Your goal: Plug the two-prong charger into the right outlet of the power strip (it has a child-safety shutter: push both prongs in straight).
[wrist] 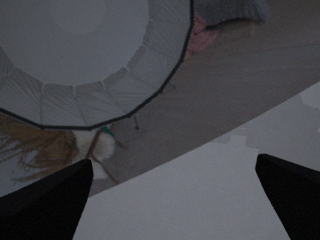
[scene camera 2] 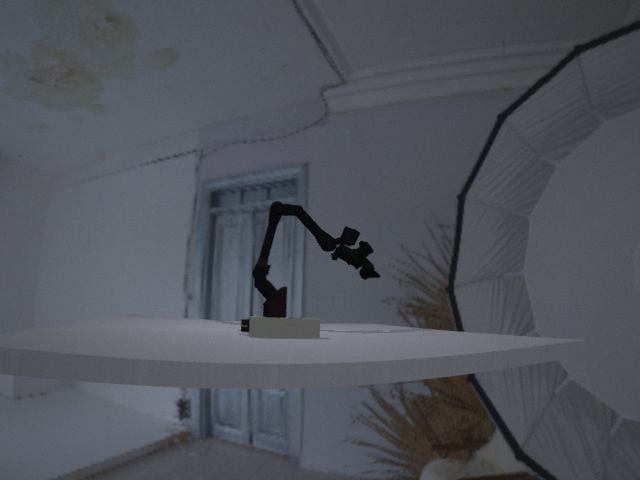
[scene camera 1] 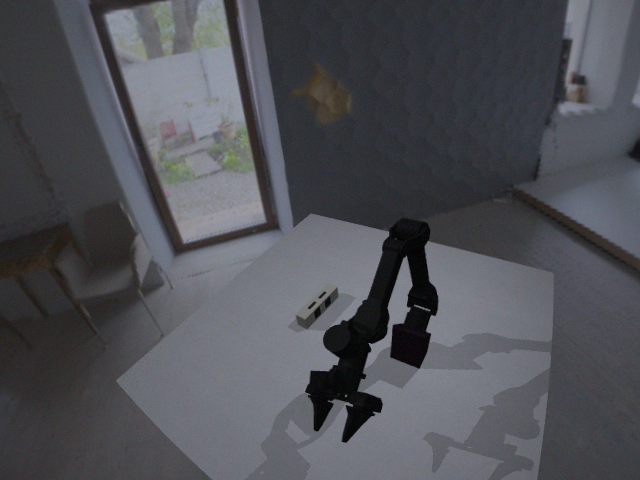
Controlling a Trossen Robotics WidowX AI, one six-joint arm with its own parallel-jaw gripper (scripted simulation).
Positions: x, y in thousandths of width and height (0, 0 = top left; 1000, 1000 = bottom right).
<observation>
My gripper (scene camera 1: 515, 909) is open and holds nothing.
My gripper shows as well in the wrist view (wrist: 552, 694).
</observation>
